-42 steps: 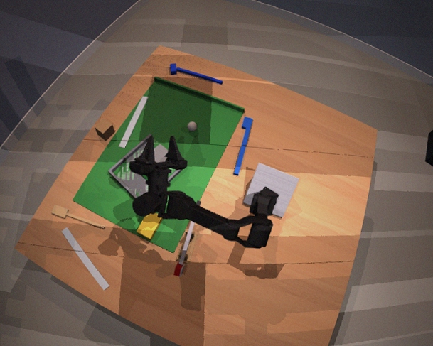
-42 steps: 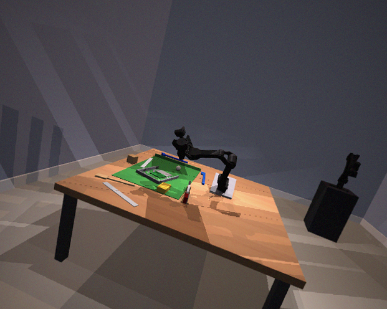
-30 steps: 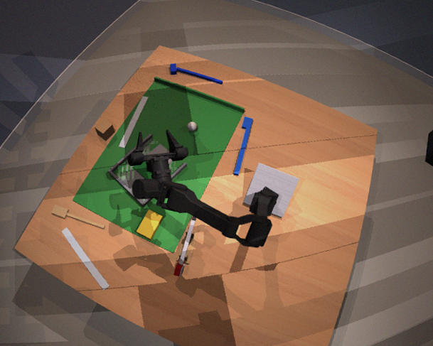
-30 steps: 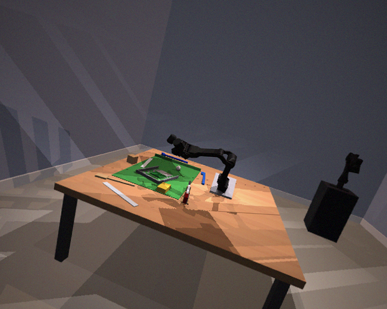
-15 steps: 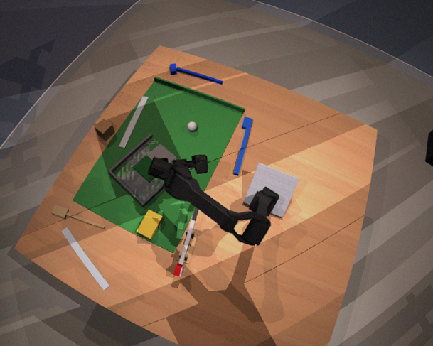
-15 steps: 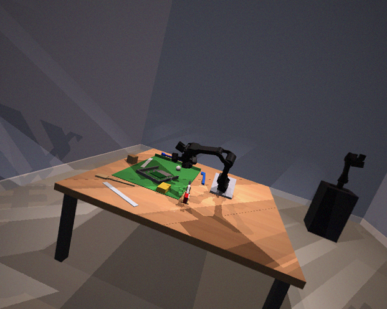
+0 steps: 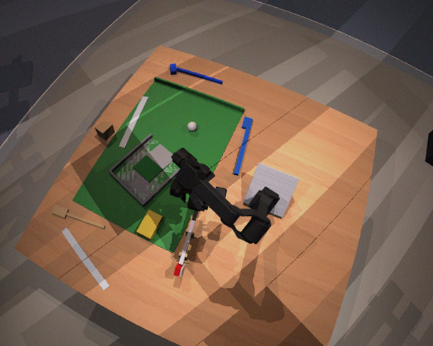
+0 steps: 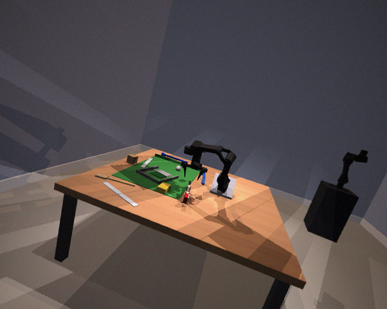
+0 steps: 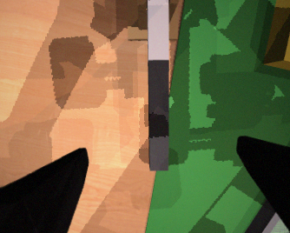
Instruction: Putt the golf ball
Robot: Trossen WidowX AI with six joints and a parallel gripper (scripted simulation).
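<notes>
The red putter lies 120 mm to the left of my gripper tip, 40 mm below it and 40 mm behind it. Round my gripper tip: green mat (270 mm ahead, 150 mm to the right, 90 mm below); then white golf ball (320 mm to the right, 220 mm ahead, 70 mm below); then yellow block (140 mm to the left, 120 mm ahead, 70 mm below).
</notes>
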